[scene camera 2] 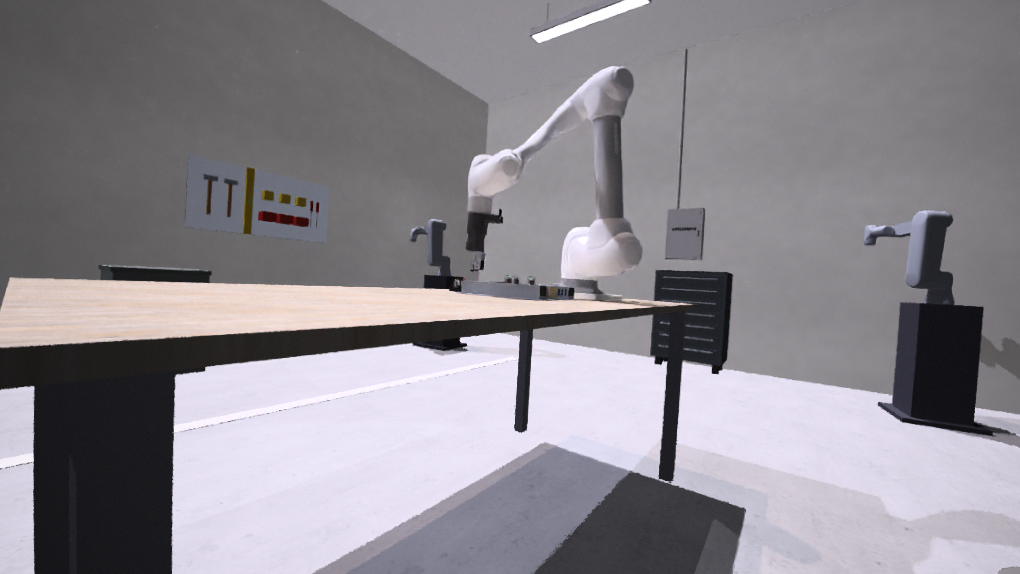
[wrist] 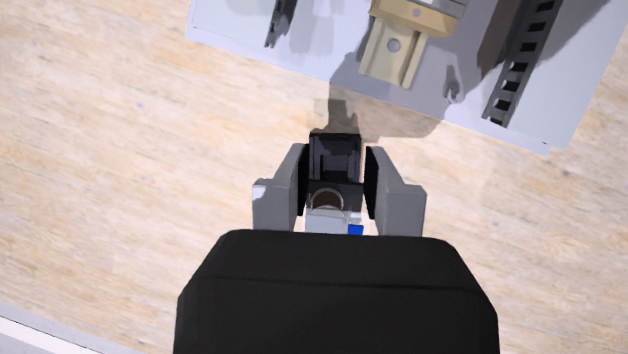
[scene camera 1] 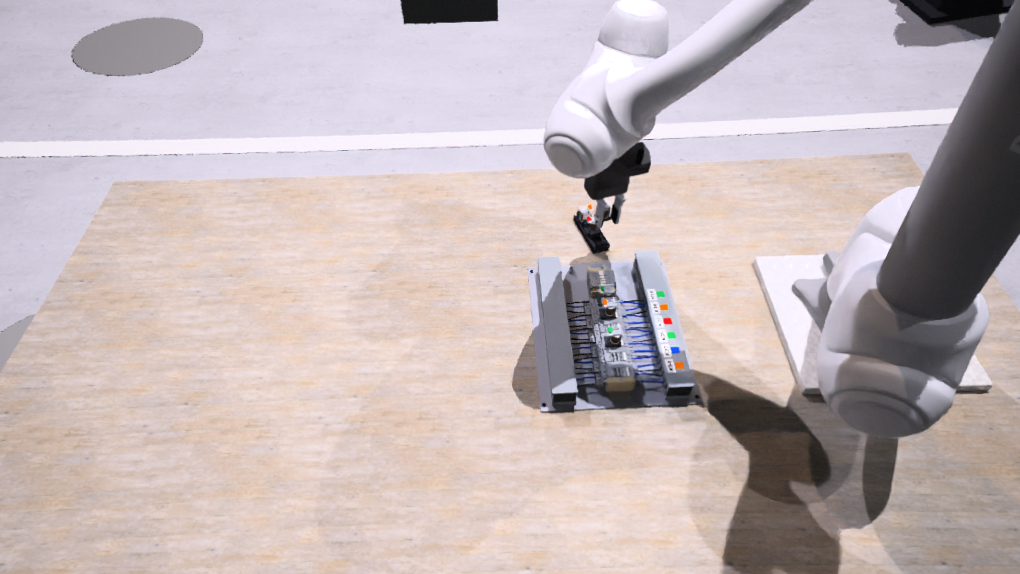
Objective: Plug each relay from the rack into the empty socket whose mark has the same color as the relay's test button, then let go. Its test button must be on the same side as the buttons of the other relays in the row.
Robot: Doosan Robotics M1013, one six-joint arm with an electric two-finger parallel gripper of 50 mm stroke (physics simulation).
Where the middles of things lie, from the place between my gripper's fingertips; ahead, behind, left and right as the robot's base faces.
My hand is 19 cm to the right of the grey panel [scene camera 1: 589,397], 8 cm above it and 4 cm short of it. Round my hand: black rack [wrist: 333,156] (7 cm below, 5 cm to the right, 1 cm ahead).
